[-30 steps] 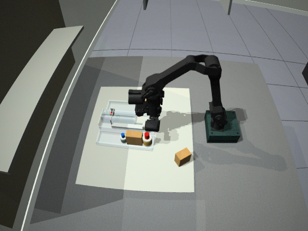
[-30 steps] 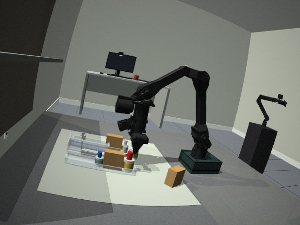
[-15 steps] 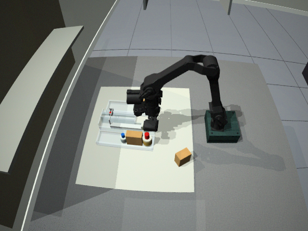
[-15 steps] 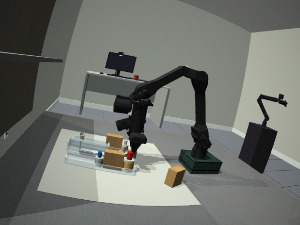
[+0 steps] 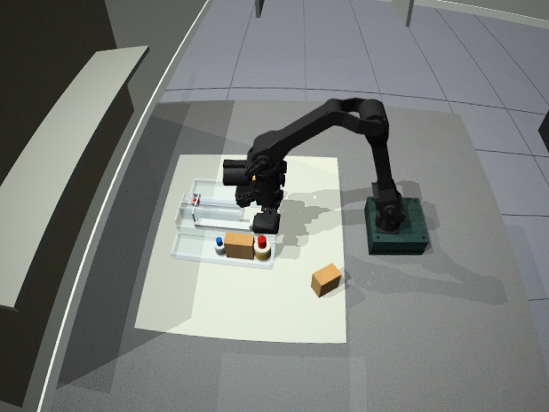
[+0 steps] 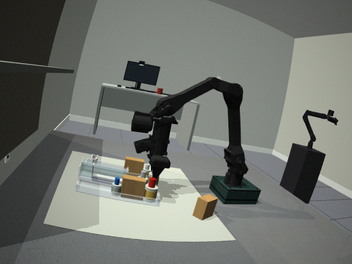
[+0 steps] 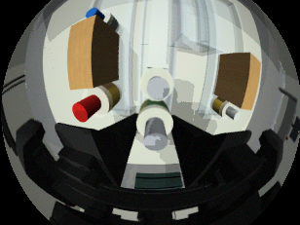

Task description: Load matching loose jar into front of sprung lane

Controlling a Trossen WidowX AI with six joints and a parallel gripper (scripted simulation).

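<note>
My gripper tip is now 13 cm to the left of the small jar, 2 cm short of it and 2 cm above it. Also, from my gripper tip: red mark (22 cm ahead, 3 cm to the right, 1 cm above).
</note>
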